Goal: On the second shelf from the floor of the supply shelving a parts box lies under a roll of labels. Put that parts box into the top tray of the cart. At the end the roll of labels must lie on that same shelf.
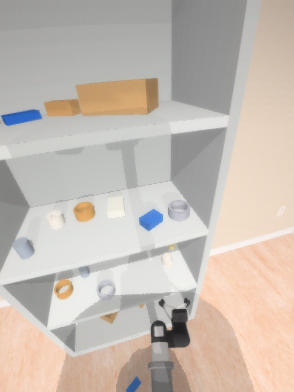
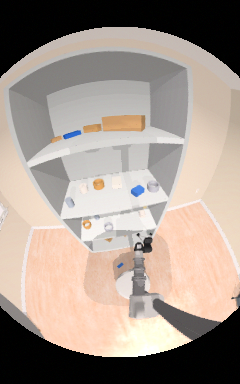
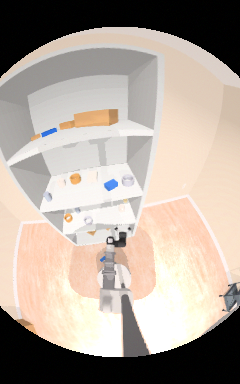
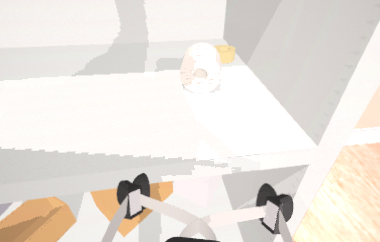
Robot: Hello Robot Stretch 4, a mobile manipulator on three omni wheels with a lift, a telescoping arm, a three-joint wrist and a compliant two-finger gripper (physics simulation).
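Frame: origin at the robot's base, x down, y right, z back, level; centimetres.
Seen in the pictures: gripper, between the fingertips: [image 1: 173, 300] [image 2: 143, 233] [image 3: 122, 227] [image 4: 202, 192].
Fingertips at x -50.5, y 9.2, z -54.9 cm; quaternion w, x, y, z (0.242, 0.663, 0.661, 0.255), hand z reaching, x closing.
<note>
A point is followed by its place in that frame.
The white roll of labels [image 1: 167, 260] {x -57.5, y 7.8, z -76.0 cm} [image 4: 201, 70] {x -52.9, y 7.9, z -80.2 cm} lies on the second shelf from the floor [image 1: 140, 280] {x -50.6, y -9.4, z -67.7 cm} [image 4: 100, 115] {x -50.6, y -7.1, z -67.4 cm}, near its right side, with no box under it. A blue box [image 1: 133, 384] {x -3.7, y -17.2, z -27.2 cm} [image 2: 120, 265] {x -3.5, y -16.3, z -25.6 cm} [image 3: 103, 259] {x -3.2, y -15.6, z -25.1 cm}, which looks like the parts box, lies on the floor in front of the shelving, beside the robot's base. My gripper [image 1: 174, 303] {x -50.5, y 9.2, z -54.9 cm} [image 2: 144, 234] {x -50.5, y 9.2, z -54.9 cm} [image 3: 123, 229] {x -50.5, y 9.2, z -54.9 cm} [image 4: 202, 192] {x -50.5, y 9.2, z -54.9 cm} is open and empty, its fingers wide apart, in front of the second shelf's right front edge. A dark grey frame [image 3: 231, 298] at the right edge may be the cart; its top tray cannot be made out.
A small yellow ring [image 1: 172, 247] {x -52.7, y 12.8, z -89.6 cm} [image 4: 226, 53] {x -52.9, y 13.0, z -89.3 cm} stands behind the roll. An orange ring [image 1: 63, 289] {x -50.6, y -56.1, z -63.6 cm} and a grey ring [image 1: 106, 290] stand farther left on that shelf. Another blue box [image 1: 151, 220] {x -100.3, y -0.4, z -66.6 cm} lies on the shelf above. Orange pieces [image 4: 37, 220] {x -5.3, y -39.9, z -73.1 cm} show below the second shelf.
</note>
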